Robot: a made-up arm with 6 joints.
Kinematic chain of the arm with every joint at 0, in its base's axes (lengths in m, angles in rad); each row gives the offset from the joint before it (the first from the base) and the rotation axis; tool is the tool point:
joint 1: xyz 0 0 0.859 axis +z
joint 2: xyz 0.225 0 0 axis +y
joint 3: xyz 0 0 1.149 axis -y
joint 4: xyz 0 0 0.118 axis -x
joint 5: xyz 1.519 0 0 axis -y
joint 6: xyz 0.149 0 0 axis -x
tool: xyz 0 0 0
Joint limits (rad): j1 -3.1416..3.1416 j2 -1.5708..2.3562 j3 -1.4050..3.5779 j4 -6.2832..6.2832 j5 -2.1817..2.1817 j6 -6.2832..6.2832
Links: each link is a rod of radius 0.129 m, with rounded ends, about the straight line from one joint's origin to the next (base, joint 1, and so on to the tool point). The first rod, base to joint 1, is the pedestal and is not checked.
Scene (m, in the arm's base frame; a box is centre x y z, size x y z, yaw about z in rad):
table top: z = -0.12
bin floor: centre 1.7 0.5 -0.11 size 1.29 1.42 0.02 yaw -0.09
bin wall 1: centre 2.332 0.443 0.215 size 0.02 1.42 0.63 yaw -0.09
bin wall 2: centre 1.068 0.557 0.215 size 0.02 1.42 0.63 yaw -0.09
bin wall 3: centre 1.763 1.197 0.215 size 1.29 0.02 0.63 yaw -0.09
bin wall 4: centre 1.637 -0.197 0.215 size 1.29 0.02 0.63 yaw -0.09
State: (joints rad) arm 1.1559 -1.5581 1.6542 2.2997 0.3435 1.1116
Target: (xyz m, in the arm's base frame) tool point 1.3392 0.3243 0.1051
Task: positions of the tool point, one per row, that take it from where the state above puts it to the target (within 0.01 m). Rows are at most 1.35 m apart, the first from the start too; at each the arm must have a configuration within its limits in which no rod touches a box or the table.
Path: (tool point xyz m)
1: -1.2349 -2.0198 1.9235
2: -0.9946 -1.2443 2.9141
3: -0.3500 -0.3084 3.3966
4: 0.5241 0.4744 3.2751
5: 1.3402 0.8941 2.6300
6: 1.8180 0.9131 1.6900
7: 1.8041 0.6551 0.7561
8: 1.3393 0.3244 0.1052

